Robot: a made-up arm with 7 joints. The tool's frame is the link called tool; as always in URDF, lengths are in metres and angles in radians.
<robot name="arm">
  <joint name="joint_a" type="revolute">
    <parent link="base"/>
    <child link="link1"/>
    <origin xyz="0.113 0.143 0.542" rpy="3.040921 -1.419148 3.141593"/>
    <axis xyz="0 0 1"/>
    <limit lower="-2" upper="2.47"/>
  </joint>
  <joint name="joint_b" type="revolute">
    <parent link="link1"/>
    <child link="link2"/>
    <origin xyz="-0.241 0.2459 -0.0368" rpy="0 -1.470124 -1.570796"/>
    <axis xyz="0 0 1"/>
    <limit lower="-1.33" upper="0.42"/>
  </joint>
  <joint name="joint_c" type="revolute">
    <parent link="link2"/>
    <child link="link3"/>
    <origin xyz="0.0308 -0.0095 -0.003" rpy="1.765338 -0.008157 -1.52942"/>
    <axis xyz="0 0 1"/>
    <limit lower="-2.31" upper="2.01"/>
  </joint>
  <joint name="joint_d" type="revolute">
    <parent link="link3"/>
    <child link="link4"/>
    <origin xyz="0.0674 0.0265 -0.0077" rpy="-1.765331 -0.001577 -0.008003"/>
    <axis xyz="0 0 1"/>
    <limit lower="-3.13" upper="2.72"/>
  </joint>
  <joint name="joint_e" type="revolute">
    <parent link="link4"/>
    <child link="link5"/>
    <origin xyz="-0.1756 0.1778 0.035" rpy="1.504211 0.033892 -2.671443"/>
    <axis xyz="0 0 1"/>
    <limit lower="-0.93" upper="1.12"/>
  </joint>
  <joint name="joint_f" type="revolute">
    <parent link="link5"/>
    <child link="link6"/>
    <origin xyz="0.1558 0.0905 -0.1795" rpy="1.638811 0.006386 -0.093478"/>
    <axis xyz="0 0 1"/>
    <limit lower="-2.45" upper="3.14"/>
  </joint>
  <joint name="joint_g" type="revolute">
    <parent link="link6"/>
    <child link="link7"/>
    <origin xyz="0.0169 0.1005 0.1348" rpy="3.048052 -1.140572 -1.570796"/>
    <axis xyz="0 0 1"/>
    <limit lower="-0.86" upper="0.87"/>
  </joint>
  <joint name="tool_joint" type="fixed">
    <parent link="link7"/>
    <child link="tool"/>
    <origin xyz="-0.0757 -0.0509 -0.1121" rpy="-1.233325 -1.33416 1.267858"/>
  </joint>
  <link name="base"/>
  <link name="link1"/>
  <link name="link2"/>
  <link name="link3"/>
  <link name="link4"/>
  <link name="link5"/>
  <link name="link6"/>
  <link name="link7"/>
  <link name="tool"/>
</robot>
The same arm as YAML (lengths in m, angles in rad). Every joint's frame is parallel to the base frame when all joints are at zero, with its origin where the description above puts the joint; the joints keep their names.
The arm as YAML. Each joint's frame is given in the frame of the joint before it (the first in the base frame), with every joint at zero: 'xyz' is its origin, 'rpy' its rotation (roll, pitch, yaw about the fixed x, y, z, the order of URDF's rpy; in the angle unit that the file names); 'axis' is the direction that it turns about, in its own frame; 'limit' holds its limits. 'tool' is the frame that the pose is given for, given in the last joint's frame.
units:
  length: m
  angle: rad
joints:
  - name: joint_a
    type: revolute
    origin:
      xyz: [0.113, 0.143, 0.542]
      rpy: [0.0, 0.0, 0.0]
    axis: [-0.983518, 0.100502, -0.150303]
    limit:
      lower: -2.0
      upper: 2.47
  - name: joint_b
    type: revolute
    origin:
      xyz: [0.097, 0.241, -0.229]
      rpy: [0.0, 0.0, 0.0]
    axis: "+y"
    limit:
      lower: -1.33
      upper: 0.42
  - name: joint_c
    type: revolute
    origin:
      xyz: [-0.029, -0.003, -0.014]
      rpy: [0.0, 0.0, 0.0]
    axis: [0.975356, -0.193291, 0.106395]
    limit:
      lower: -2.31
      upper: 2.01
  - name: joint_d
    type: revolute
    origin:
      xyz: [0.005, 0.028, -0.067]
      rpy: [0.0, 0.0, 0.0]
    axis: "+y"
    limit:
      lower: -3.13
      upper: 2.72
  - name: joint_e
    type: revolute
    origin:
      xyz: [-0.196, 0.035, 0.155]
      rpy: [0.0, 0.0, 0.0]
    axis: [-0.933072, 0.066498, 0.353489]
    limit:
      lower: -0.93
      upper: 1.12
  - name: joint_f
    type: revolute
    origin:
      xyz: [0.229, 0.073, 0.083]
      rpy: [0.0, 0.0, 0.0]
    axis: [-0.043199, -0.99187, -0.119696]
    limit:
      lower: -2.45
      upper: 3.14
  - name: joint_g
    type: revolute
    origin:
      xyz: [-0.094, -0.136, 0.0349]
      rpy: [0.0, 0.0, 0.0]
    axis: [0.832246, 0.425324, -0.35562]
    limit:
      lower: -0.86
      upper: 0.87
tool:
  origin:
    xyz: [-0.098, 0.016, 0.105]
    rpy: [-1.2626, 0.6001, 0.4651]

